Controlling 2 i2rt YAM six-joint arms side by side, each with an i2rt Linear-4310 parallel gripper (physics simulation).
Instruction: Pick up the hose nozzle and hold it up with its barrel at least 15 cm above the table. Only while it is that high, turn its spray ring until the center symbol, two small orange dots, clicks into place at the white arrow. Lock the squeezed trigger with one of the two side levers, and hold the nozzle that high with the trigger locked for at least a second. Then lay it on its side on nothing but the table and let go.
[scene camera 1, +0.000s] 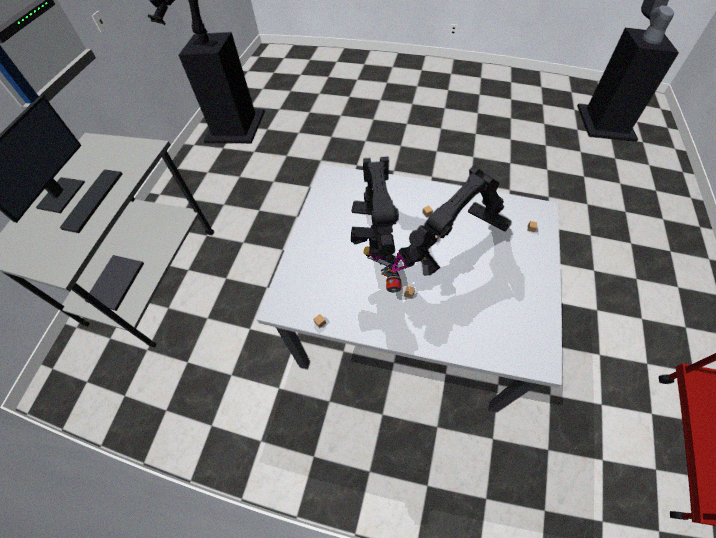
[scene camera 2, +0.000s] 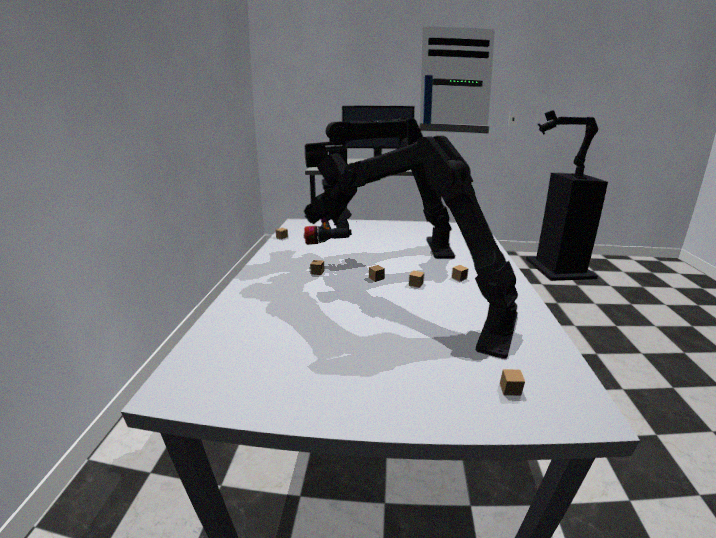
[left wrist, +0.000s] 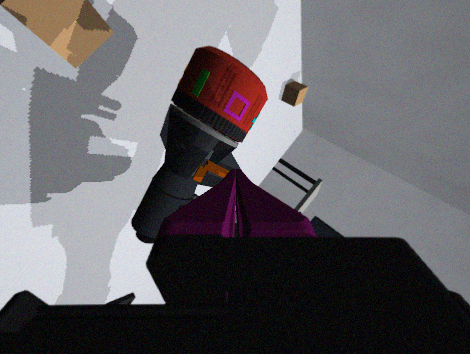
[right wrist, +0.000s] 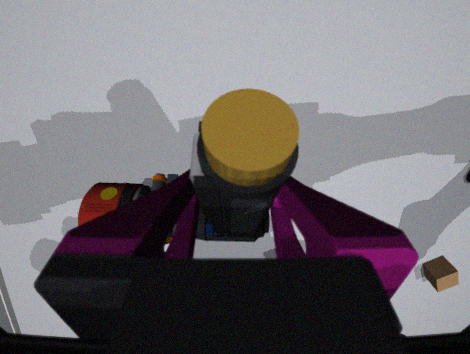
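Where they show: left gripper, fingertip midpoint: (scene camera 1: 392, 270) (scene camera 2: 323, 221) (left wrist: 235, 176); right gripper, fingertip midpoint: (scene camera 1: 375, 255) (right wrist: 234, 177); left arm's base, origin of the base link: (scene camera 1: 489, 217) (scene camera 2: 498, 331); right arm's base, origin of the base link: (scene camera 2: 439, 248).
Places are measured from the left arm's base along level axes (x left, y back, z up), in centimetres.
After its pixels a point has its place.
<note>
The hose nozzle (scene camera 1: 393, 284) @[x -12.5, y -61.8, z 12.7 cm] (scene camera 2: 311, 234) @[x -11.0, y -59.1, z 11.1 cm] (left wrist: 172, 175) @[x -15.7, y -54.7, z 10.7 cm] is held above the table, its barrel roughly level. Its red spray ring (left wrist: 222, 90) @[x -11.1, y -59.5, z 11.7 cm] (right wrist: 100, 205) @[x -14.9, y -62.2, z 11.7 cm] shows a green bar, a magenta square and a bit of cyan in the left wrist view, and a yellow dot in the right wrist view. The two orange dots and white arrow cannot be made out. My right gripper (right wrist: 234, 177) @[x -24.4, y -57.0, z 15.8 cm] is shut on the handle, below its yellow end cap (right wrist: 250, 132) @[x -27.4, y -58.7, z 19.3 cm]. My left gripper (left wrist: 235, 176) @[x -15.8, y -57.7, z 14.1 cm] (scene camera 1: 395, 264) @[x -15.8, y -57.7, z 14.1 cm] is shut and empty, its tips beside the orange side lever (left wrist: 210, 171) @[x -15.6, y -56.8, z 12.5 cm], partly hiding it. Whether the trigger is locked cannot be seen.
Several small wooden cubes lie on the table (scene camera 1: 491, 347) @[x 29.9, y -56.5, z 0.0 cm] (scene camera 2: 376, 404) @[x 33.3, y -15.7, z 0.0 cm]: one cube (scene camera 1: 409, 292) @[x -7.9, y -56.7, z 3.4 cm] (left wrist: 55, 25) @[x -8.5, y -55.1, z 3.4 cm] near the nozzle, one (scene camera 1: 320, 320) @[x -28.9, y -87.0, z 3.4 cm] (left wrist: 295, 93) @[x -28.4, y -85.5, z 2.7 cm] near the front left edge, others (scene camera 1: 427, 211) @[x -24.1, y -16.9, z 3.4 cm] (scene camera 1: 532, 226) @[x 19.1, y 4.0, z 3.3 cm] farther back. The two arms are close together around the nozzle.
</note>
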